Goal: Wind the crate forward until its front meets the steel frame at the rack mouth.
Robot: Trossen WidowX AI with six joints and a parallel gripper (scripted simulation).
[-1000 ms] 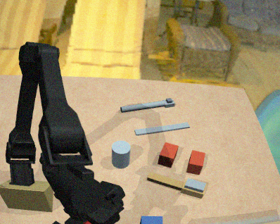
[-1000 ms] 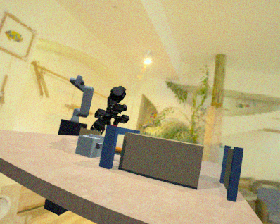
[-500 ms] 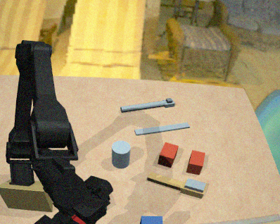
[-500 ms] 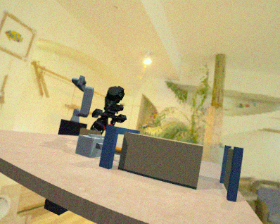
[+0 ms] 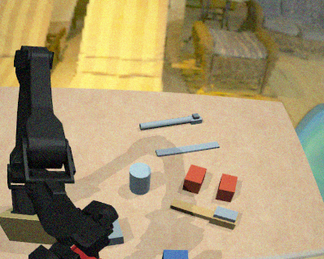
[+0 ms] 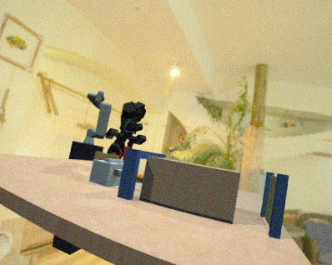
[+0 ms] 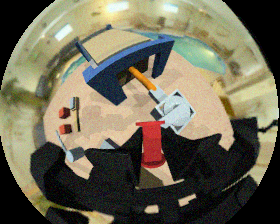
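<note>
The winch handle is 3 cm to the right of my gripper tip, 3 cm below it and 2 cm behind it. Also, from my gripper tip: grey winch (10 cm to the right, 10 cm below, 5 cm behind); then blue frame (13 cm ahead, 10 cm to the right, 3 cm below); then red spool-shaped piece (1 cm to the left, 1 cm behind).
</note>
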